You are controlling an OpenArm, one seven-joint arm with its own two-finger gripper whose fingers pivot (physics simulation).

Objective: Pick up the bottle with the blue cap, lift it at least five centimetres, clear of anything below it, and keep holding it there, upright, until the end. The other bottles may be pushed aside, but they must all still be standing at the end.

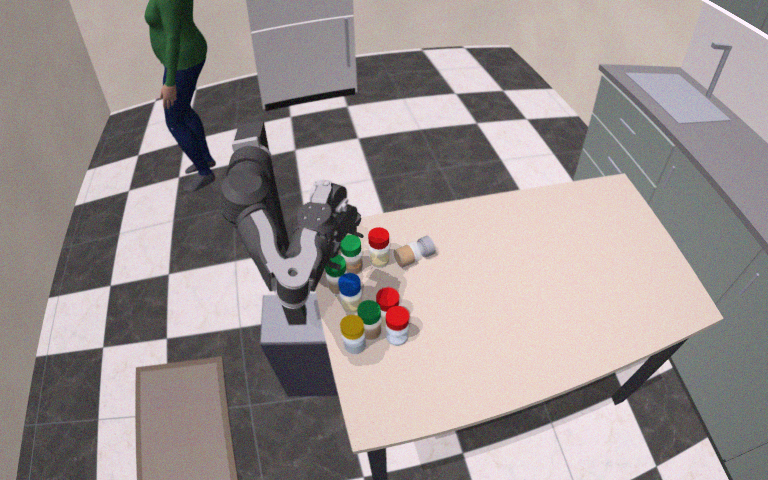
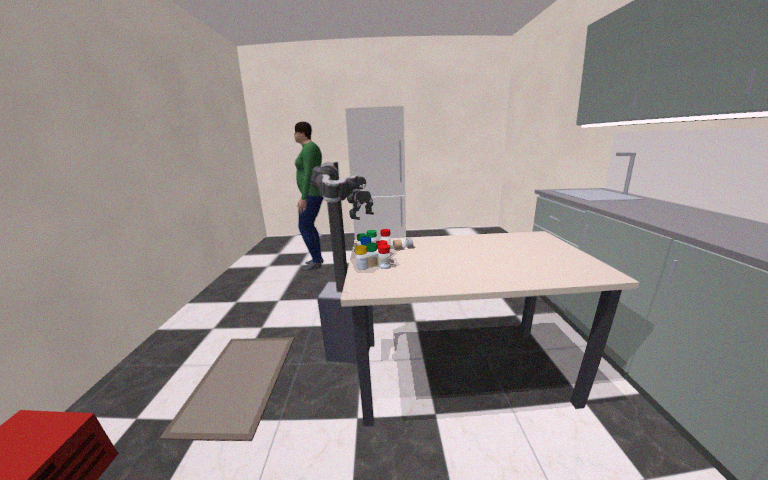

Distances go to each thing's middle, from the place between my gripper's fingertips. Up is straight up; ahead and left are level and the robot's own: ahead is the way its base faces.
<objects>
Now: the blue-capped bottle (image 1: 349, 284) 16 cm below my hand, 1 cm to the right of it and 1 cm ahead of it. The rest, counted from my hand: robot arm pedestal (image 1: 304, 369) (73 cm below, 19 cm behind, 13 cm to the left).
</objects>
